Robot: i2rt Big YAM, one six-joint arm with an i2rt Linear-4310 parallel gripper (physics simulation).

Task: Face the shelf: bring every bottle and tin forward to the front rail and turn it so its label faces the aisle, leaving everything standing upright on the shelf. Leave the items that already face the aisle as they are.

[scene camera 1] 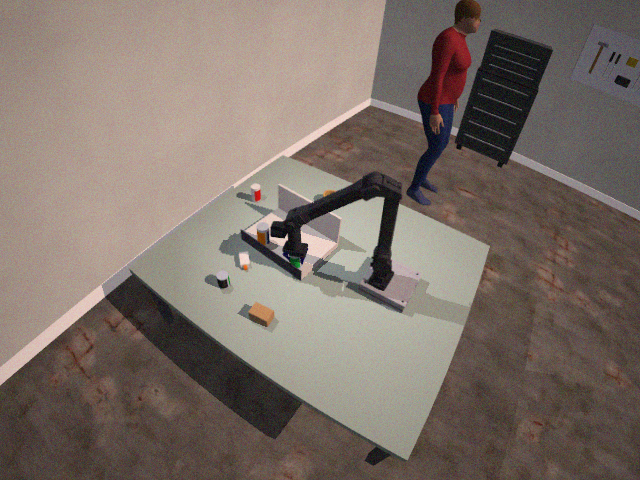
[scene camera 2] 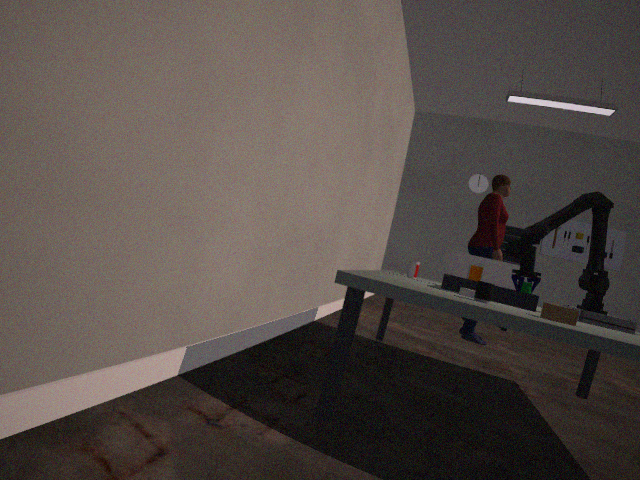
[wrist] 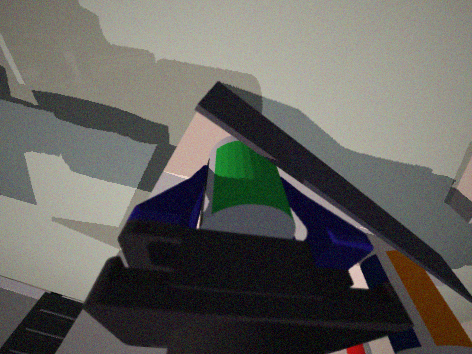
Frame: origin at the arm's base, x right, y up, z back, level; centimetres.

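Seen in the pictures: gripper, fingertip midpoint: [scene camera 1: 296, 262] [wrist: 241, 177]; arm's base at its link origin: [scene camera 1: 380, 278] [scene camera 2: 591, 311].
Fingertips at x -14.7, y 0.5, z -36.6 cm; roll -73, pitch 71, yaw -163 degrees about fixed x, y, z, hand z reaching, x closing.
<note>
Offsets run from my fingertips to a thing's top centre.
My gripper [scene camera 1: 295, 259] [scene camera 2: 526, 285] [wrist: 241, 177] is shut on a grey-white item with a green label @[dx -0.1, dy +5.7, dz -0.2 cm] [scene camera 1: 295, 262] [scene camera 2: 526, 287] [wrist: 245, 175], close behind the dark front rail @[dx -1.5, dy +0.9, dz -14.8 cm] [scene camera 1: 271, 256] [scene camera 2: 516, 298] [wrist: 320, 176], near the shelf's end on the robot's side. The item looks upright. Its green label shows over the rail in scene camera 2; whether its base touches the shelf is hidden. An orange-labelled bottle @[dx +2.5, dy +8.9, dz -21.5 cm] [scene camera 1: 263, 233] [scene camera 2: 476, 273] [wrist: 425, 300] stands at the rail's other end, its orange side toward the rail.
A red-labelled item @[dx +30.0, dy +3.8, dz -49.7 cm] [scene camera 1: 255, 192] [scene camera 2: 416, 270] stands beyond the shelf. Outside the rail are a white thing with an orange end @[dx -11.0, dy -3.0, dz -22.6 cm] [scene camera 1: 244, 259], a dark tin @[dx -26.7, dy +1.2, dz -21.7 cm] [scene camera 1: 223, 279] and a brown block @[dx -30.2, dy -0.8, dz +3.0 cm] [scene camera 1: 261, 314] [scene camera 2: 559, 313]. The back panel [scene camera 1: 320, 223] rises behind. A person [scene camera 1: 444, 82] stands beyond the table.
</note>
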